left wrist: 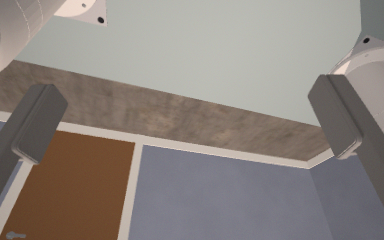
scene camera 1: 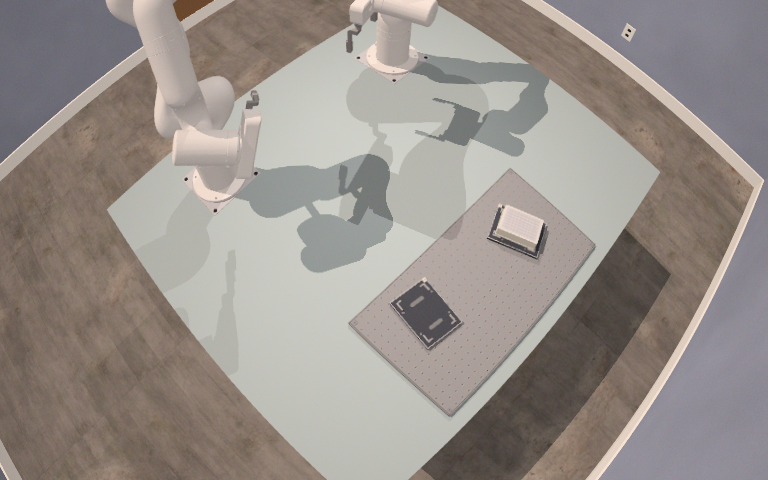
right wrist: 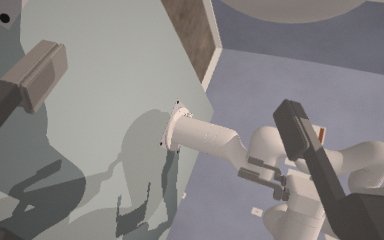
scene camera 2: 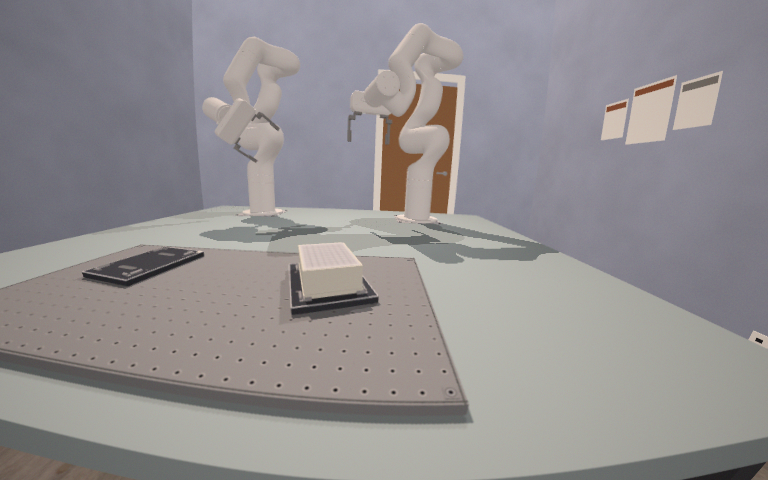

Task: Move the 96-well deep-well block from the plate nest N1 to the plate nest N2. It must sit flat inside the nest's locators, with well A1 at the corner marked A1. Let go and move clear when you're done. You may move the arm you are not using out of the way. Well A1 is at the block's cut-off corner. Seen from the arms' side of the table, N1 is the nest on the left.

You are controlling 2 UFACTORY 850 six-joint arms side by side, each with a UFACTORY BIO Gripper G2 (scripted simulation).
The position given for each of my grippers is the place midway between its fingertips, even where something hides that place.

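Note:
Scene camera 1 gives me my right gripper (scene camera 1: 249,120), a plate nest N2 (scene camera 1: 432,307) and a cream deep-well block (scene camera 1: 515,225). On scene camera 2 you'd find the cream deep-well block (scene camera 2: 330,269) again, plus a plate nest N1 (scene camera 2: 295,280), the plate nest N2 (scene camera 2: 153,260) and my right gripper (scene camera 2: 267,145). As for the left wrist view, the cream deep-well block is out of frame there, and in the right wrist view the block is out of frame too.

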